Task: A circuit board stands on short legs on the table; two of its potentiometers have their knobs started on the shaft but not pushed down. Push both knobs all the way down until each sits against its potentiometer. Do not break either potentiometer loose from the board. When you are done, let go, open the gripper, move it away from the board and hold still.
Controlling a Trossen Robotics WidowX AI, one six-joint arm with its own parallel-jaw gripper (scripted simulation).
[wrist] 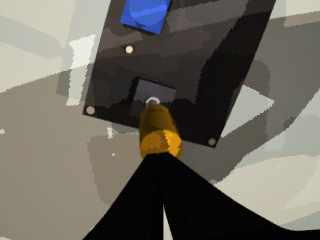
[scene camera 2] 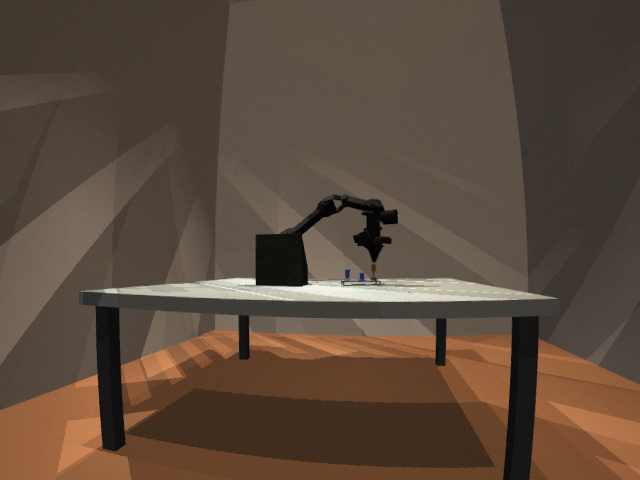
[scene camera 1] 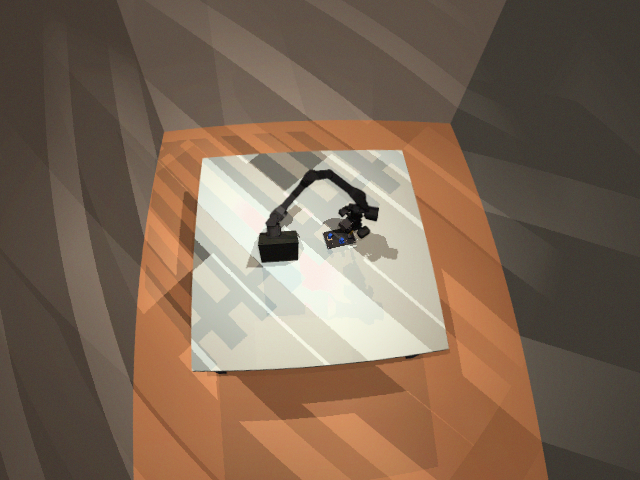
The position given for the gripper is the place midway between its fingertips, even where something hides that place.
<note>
The gripper (scene camera 2: pixel 374 262) is shut, with nothing in its grasp. Further things: an orange knob (wrist: pixel 158 131).
The gripper is seen too in the wrist view (wrist: pixel 158 163).
</note>
